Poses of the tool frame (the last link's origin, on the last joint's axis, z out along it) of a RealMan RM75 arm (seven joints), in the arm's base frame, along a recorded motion.
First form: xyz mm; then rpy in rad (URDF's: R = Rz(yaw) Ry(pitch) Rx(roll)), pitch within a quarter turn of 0, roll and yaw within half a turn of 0.
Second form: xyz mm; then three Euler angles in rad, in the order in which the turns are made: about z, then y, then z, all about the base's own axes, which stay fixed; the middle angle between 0 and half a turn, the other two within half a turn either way. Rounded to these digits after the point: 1 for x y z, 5 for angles.
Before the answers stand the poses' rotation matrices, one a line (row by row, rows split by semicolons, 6 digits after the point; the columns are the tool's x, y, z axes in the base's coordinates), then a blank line. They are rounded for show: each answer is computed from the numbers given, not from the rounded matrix.
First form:
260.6 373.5 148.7 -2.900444 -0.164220 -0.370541
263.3 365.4 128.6 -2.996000 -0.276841 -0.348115
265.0 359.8 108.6 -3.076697 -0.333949 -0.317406
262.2 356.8 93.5 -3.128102 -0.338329 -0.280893
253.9 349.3 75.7 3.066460 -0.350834 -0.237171
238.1 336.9 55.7 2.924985 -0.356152 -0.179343
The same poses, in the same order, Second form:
0.919591 -0.315249 0.234459; -0.357248 -0.919298 0.165123; 0.163483 -0.235605 -0.958000
0.904225 -0.300243 0.303696; -0.328138 -0.943599 0.044127; 0.273318 -0.139555 -0.951747
0.897563 -0.291252 0.330988; -0.294861 -0.954683 -0.040474; 0.327776 -0.061267 -0.942767
0.906341 -0.272886 0.322614; -0.261499 -0.961962 -0.079040; 0.331911 -0.012725 -0.943225
0.912798 -0.259366 0.315482; -0.220642 -0.963203 -0.153482; 0.343681 0.070490 -0.936437
0.922213 -0.247948 0.296723; -0.167189 -0.947601 -0.272214; 0.348670 0.201431 -0.915344

260.6 373.5 148.7 -2.17741 2.85074 0.61359
263.3 365.4 128.6 -2.66951 2.82967 0.14429
265.0 359.8 108.6 -2.95681 2.80163 -0.12168
262.2 356.8 93.5 -3.10327 2.80301 -0.24027
253.9 349.3 75.7 2.93930 2.78313 -0.45279
238.1 336.9 55.7 2.61772 2.72716 -0.74235

